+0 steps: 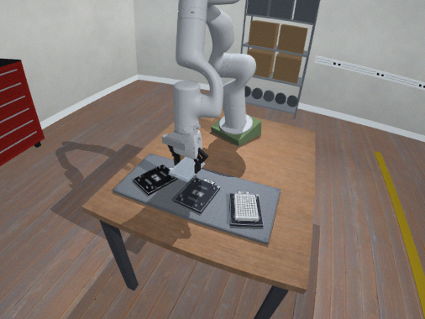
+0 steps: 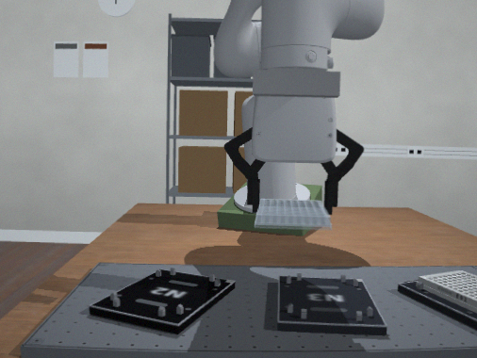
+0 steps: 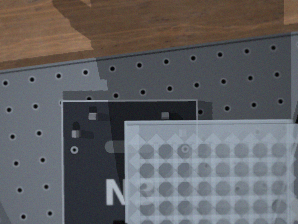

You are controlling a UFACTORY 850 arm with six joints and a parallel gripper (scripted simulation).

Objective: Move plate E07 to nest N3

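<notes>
My hand is 130 mm above the landing nest N3 and 50 mm to the right of it. Also, from my hand: nest N2 (150 mm to the right, 130 mm below, 10 mm ahead); then clear well plate (10 mm below); then A1 corner mark (120 mm below, 80 mm to the right, 50 mm behind).
</notes>
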